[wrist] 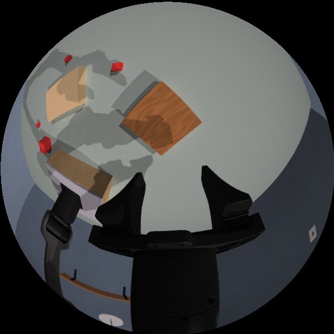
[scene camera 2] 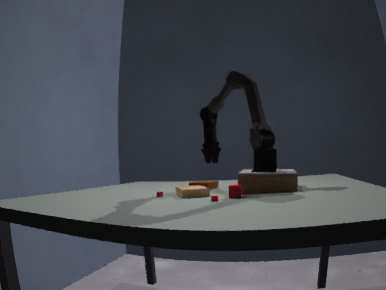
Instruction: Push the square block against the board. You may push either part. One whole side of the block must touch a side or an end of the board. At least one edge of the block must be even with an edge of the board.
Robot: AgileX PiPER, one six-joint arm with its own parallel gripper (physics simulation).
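The square block [scene camera 2: 212, 184] [wrist: 165, 112] is darker orange-brown wood and lies flat on the table. In the scene view it is partly hidden behind the board. The board [scene camera 2: 193, 191] [wrist: 65, 95] is pale wood and lies flat. In the wrist view the board is left of the block, with a wide gap between them, and they stand at different angles. My gripper [scene camera 2: 212, 160] [wrist: 172, 175] is open and empty. It hangs above the table, touching neither part; in the wrist view the block is ahead of its fingers, a little to the left.
A larger red cube [scene camera 2: 235, 191] [wrist: 45, 145] is near the robot's base block [scene camera 2: 267, 182] [wrist: 80, 171]. A small red cube [scene camera 2: 214, 198] [wrist: 38, 124] is near it. Another small red cube [scene camera 2: 160, 194] [wrist: 68, 59] is beyond the board, and a further one [wrist: 117, 66] lies between board and block.
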